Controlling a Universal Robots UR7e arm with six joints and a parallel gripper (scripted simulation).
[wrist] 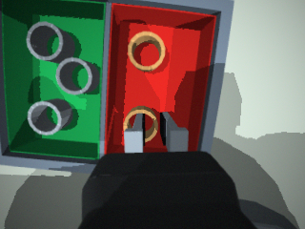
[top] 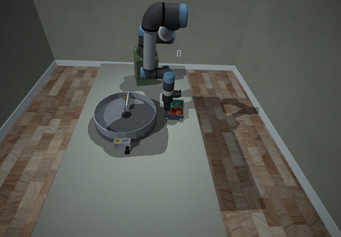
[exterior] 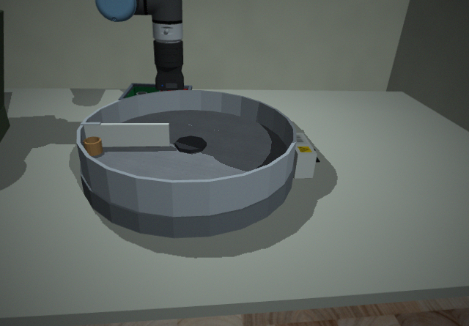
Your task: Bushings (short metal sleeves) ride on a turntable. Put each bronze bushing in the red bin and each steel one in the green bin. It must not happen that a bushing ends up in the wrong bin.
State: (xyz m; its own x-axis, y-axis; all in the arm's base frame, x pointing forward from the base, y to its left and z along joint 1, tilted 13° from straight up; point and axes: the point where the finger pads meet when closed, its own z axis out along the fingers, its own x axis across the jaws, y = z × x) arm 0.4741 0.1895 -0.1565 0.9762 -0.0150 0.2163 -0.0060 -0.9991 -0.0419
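Right now my hand is 4 cm past the bin, 4 cm to the right of it and 1 cm above it. Round my hand: turntable (5 cm ahead, 32 cm to the right, 2 cm above).
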